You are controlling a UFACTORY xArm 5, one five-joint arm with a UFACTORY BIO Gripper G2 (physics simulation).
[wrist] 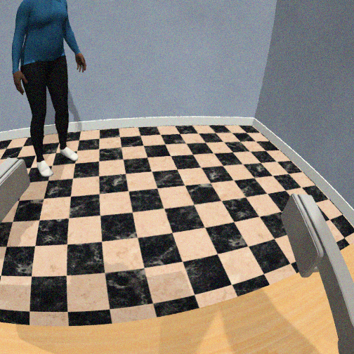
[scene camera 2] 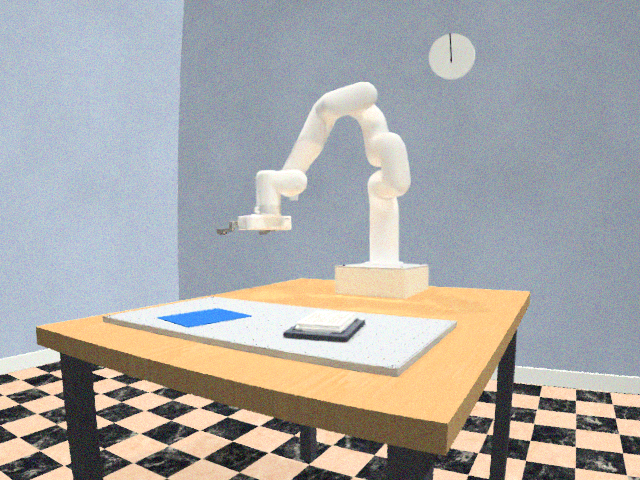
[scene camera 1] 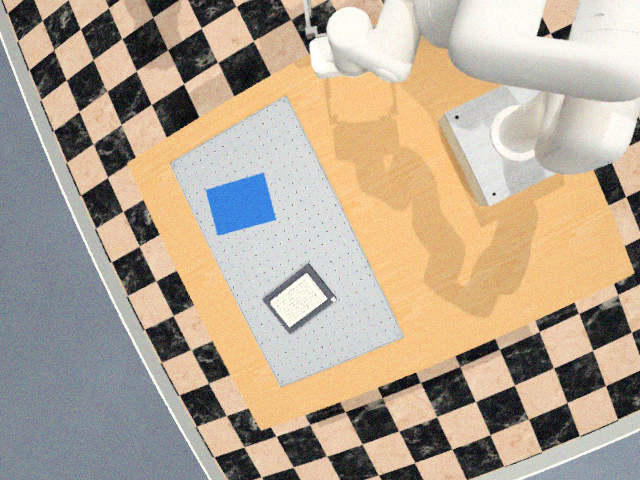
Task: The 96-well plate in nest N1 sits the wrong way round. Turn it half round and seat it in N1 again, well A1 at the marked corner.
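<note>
The cream 96-well plate [scene camera 1: 298, 300] [scene camera 2: 326, 320] lies flat inside the dark frame of nest N1 [scene camera 1: 309, 268] [scene camera 2: 316, 336]. A small white mark [scene camera 1: 333, 299] shows at the nest's right corner in the first scene view. The well lettering is too small to read, so A1 cannot be made out. My gripper [scene camera 2: 244, 231] [wrist: 157, 210] is open and empty, high above the table and well away from the plate. Its two fingers stand wide apart in the wrist view, where neither plate nor nest shows. In the first scene view the arm hides part of the gripper.
The nest stands on a grey perforated board [scene camera 1: 330, 232] [scene camera 2: 413, 335], with a flat blue rectangle [scene camera 1: 240, 204] [scene camera 2: 204, 317] farther along it. The arm's base block [scene camera 1: 480, 155] [scene camera 2: 382, 281] stands on the wooden table behind the board. A person [wrist: 42, 65] stands by the wall.
</note>
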